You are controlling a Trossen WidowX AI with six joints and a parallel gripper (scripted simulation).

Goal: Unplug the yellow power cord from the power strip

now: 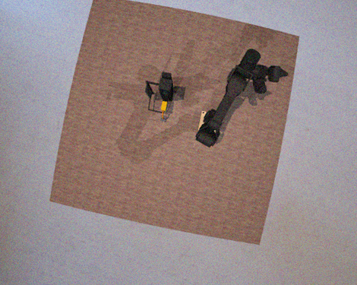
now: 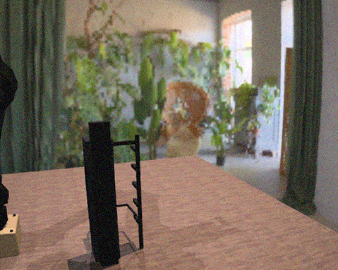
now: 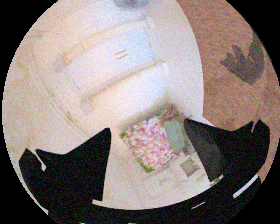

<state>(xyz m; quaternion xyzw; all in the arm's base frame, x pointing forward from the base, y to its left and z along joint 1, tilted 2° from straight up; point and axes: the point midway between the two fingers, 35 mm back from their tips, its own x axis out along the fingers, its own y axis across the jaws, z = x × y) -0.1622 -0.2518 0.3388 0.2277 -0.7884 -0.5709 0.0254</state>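
Right now the yellow plug is 45 cm ahead of my gripper tip, 27 cm to the left of it and 27 cm below it.
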